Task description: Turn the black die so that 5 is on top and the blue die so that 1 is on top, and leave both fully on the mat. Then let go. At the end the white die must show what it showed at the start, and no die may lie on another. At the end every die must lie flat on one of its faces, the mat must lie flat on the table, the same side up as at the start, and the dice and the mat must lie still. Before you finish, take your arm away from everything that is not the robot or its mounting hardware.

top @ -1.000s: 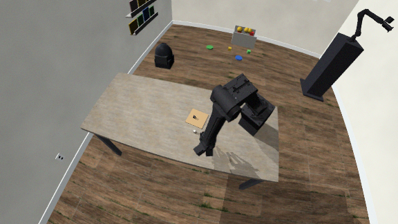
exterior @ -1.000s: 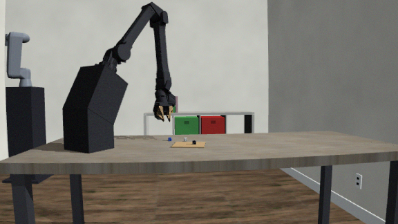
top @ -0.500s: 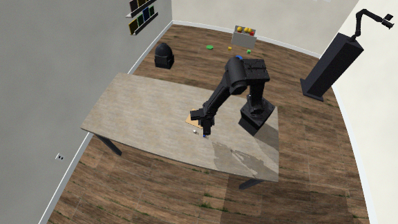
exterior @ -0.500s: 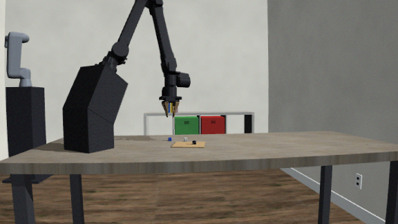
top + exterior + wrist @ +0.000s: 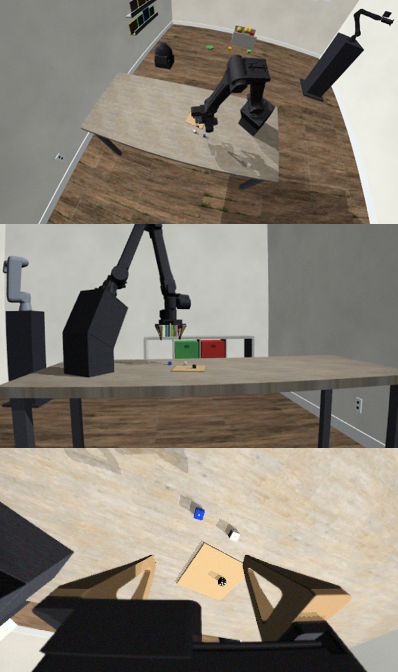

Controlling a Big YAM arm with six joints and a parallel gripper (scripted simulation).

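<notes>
Right now the blue die is 1 cm behind my hand, 1 cm to the left of it and 13 cm below it. The rest, counted from my hand: black die 11 cm ahead, 12 cm to the right, 12 cm below; then white die 7 cm ahead, 13 cm below; then tan mat 9 cm ahead, 12 cm to the right, 13 cm below.
</notes>
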